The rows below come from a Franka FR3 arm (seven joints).
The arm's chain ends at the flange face. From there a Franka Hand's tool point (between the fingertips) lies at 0.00 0.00 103.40 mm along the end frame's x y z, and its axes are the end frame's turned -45 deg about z.
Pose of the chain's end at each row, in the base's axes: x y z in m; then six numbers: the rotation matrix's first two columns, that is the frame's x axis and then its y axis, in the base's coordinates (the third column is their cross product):
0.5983 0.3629 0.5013 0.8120 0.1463 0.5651 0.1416 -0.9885 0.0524
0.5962 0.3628 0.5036 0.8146 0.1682 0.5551 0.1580 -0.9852 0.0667
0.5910 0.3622 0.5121 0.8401 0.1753 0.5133 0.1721 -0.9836 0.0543
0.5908 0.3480 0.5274 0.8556 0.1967 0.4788 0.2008 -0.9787 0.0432
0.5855 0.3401 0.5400 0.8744 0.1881 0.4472 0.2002 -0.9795 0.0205
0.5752 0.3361 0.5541 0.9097 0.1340 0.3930 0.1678 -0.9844 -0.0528
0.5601 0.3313 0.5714 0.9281 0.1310 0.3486 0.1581 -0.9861 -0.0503
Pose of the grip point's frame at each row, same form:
0.6569 0.3668 0.4162 0.4740 0.8024 0.3625 0.6743 -0.5955 0.4366
0.6539 0.3663 0.4179 0.4643 0.8156 0.3454 0.6877 -0.5777 0.4397
0.6442 0.3666 0.4235 0.4723 0.8195 0.3246 0.7157 -0.5716 0.4014
0.6401 0.3541 0.4367 0.4630 0.8311 0.3080 0.7470 -0.5530 0.3691
0.6312 0.3475 0.4475 0.4767 0.8256 0.3017 0.7599 -0.5596 0.3307
0.6145 0.3479 0.4592 0.5246 0.7908 0.3152 0.7619 -0.6013 0.2406
0.5950 0.3418 0.4746 0.5445 0.7899 0.2821 0.7681 -0.6046 0.2109

